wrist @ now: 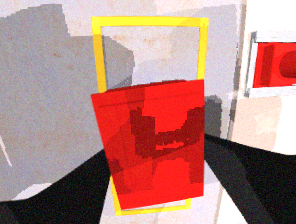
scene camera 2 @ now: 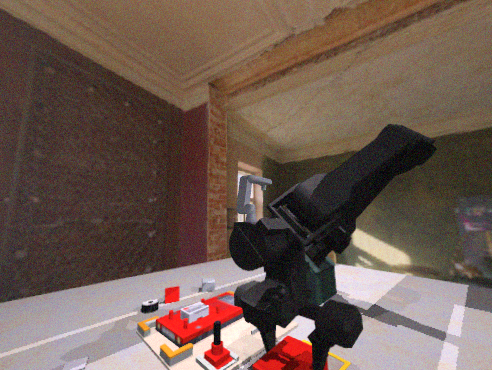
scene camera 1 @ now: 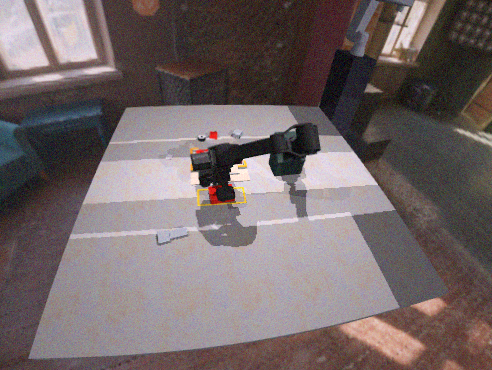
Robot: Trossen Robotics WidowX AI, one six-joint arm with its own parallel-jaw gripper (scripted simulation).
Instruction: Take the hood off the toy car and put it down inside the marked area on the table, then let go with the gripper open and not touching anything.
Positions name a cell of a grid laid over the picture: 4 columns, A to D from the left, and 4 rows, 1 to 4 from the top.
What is the gripper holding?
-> A hood.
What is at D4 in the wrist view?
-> The gripper.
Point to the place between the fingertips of the gripper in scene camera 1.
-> B3
